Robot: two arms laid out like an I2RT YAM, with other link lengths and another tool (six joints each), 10 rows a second.
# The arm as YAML. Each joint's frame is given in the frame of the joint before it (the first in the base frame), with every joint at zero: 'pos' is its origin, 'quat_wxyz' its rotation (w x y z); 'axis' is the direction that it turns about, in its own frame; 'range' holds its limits. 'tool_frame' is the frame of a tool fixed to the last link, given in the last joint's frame.
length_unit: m
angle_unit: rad
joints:
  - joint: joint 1
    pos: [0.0, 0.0, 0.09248]
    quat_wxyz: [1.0, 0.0, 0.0, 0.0]
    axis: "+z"
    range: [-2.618, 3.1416]
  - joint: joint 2
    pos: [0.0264, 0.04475, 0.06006]
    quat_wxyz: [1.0, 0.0, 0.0, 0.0]
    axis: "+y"
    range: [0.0, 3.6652]
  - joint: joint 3
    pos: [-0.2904, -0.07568, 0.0]
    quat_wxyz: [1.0, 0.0, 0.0, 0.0]
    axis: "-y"
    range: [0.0, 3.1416]
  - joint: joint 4
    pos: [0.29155, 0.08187, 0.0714]
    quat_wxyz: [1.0, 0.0, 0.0, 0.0]
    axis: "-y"
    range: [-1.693, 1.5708]
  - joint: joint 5
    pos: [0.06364, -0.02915, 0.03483]
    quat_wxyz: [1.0, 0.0, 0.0, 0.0]
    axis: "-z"
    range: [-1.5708, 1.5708]
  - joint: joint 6
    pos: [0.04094, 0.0, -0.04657]
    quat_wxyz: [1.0, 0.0, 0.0, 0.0]
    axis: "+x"
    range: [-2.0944, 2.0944]
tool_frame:
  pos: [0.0, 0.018, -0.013]
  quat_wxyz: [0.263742, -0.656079, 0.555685, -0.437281]
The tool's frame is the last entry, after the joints.
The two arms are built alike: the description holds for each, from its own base.
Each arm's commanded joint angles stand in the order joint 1, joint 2, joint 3, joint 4, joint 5, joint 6.
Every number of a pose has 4 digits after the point. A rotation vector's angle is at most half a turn.
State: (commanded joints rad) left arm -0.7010 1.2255 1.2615 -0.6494 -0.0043 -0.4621; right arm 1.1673 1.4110 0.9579 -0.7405 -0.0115 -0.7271
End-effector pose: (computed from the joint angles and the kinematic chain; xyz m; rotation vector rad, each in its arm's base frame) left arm 0.2381 -0.1587 0.4218 1.8194 -2.0562 0.8282; right arm 0.0854 0.2691 0.2663 2.7864 0.7529 0.5606
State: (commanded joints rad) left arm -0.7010 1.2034 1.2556 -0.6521 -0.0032 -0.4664; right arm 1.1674 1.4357 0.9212 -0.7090 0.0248 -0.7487
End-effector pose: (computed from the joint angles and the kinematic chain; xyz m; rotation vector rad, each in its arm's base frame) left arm 0.2332 -0.1548 0.4251 1.8146 -2.0504 0.8472; right arm 0.0870 0.2677 0.2491 2.7317 0.7611 0.5741
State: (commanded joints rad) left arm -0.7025 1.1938 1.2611 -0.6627 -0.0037 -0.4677; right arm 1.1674 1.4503 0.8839 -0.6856 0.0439 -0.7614
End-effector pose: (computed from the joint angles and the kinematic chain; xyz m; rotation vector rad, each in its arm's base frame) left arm 0.2303 -0.1528 0.4287 1.8122 -2.0496 0.8534; right arm 0.0865 0.2640 0.2347 2.6937 0.7698 0.5684
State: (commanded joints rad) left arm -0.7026 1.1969 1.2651 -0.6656 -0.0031 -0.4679; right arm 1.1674 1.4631 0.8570 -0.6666 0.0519 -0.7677
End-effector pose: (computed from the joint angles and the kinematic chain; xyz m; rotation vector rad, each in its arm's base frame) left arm 0.2307 -0.1532 0.4292 1.8122 -2.0496 0.8505; right arm 0.0859 0.2614 0.2239 2.6716 0.7765 0.5577
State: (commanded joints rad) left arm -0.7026 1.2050 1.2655 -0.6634 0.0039 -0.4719; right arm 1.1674 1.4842 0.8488 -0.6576 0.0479 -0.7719
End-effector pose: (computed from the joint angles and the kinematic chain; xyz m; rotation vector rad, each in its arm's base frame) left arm 0.2323 -0.1551 0.4274 1.8076 -2.0452 0.8417; right arm 0.0861 0.2619 0.2164 2.6591 0.7878 0.5359
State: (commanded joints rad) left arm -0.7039 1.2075 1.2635 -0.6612 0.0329 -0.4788; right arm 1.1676 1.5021 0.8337 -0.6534 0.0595 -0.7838
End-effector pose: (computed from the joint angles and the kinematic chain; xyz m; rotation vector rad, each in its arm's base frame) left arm 0.2321 -0.1571 0.4260 1.7758 -2.0388 0.8319; right arm 0.0859 0.2598 0.2078 2.6263 0.8011 0.5228
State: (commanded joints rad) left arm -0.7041 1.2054 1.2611 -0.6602 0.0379 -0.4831; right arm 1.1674 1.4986 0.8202 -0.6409 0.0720 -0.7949
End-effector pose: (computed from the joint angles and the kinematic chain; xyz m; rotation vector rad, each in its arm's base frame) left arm 0.2315 -0.1571 0.4256 1.7711 -2.0338 0.8320; right arm 0.0859 0.2577 0.2050 2.6137 0.8069 0.5408
